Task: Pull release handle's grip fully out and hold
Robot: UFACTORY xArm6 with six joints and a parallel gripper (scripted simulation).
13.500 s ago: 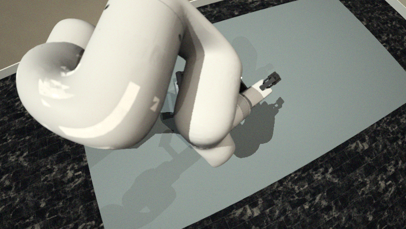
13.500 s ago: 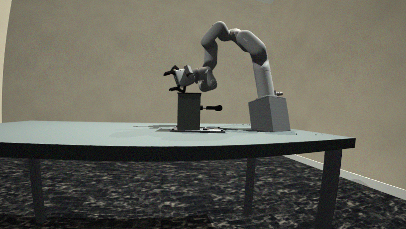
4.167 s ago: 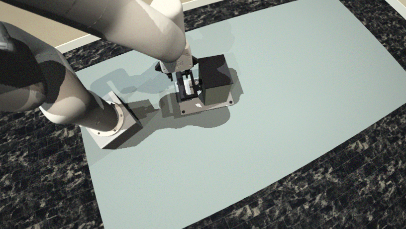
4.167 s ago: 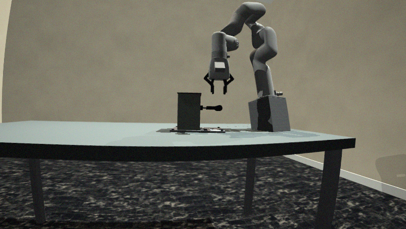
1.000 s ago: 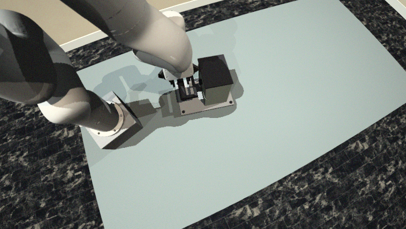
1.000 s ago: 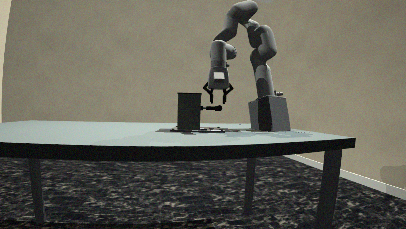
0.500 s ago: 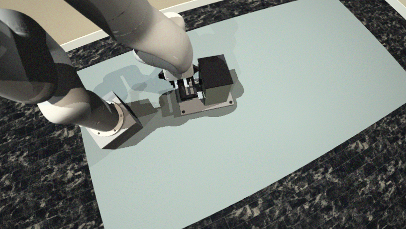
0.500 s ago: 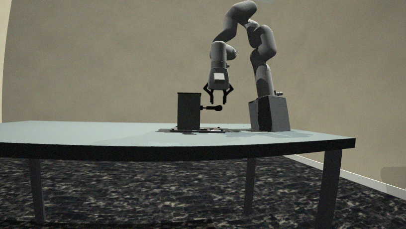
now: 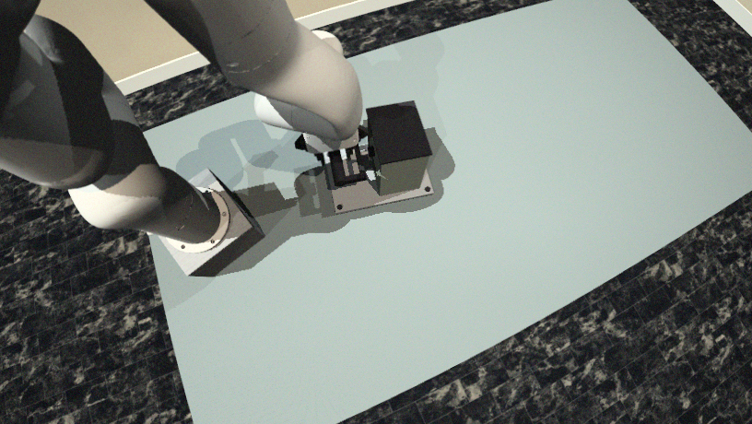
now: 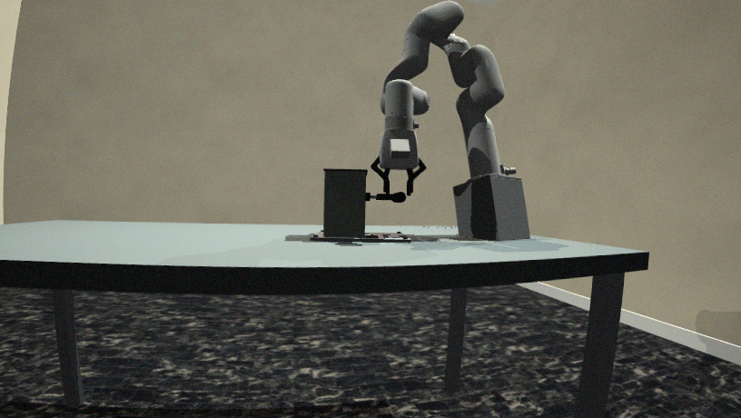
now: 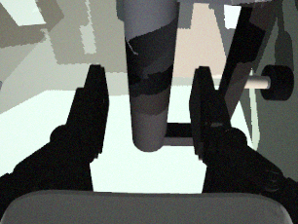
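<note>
The base plate is 12 cm below my hand and 10 cm ahead of it.
</note>
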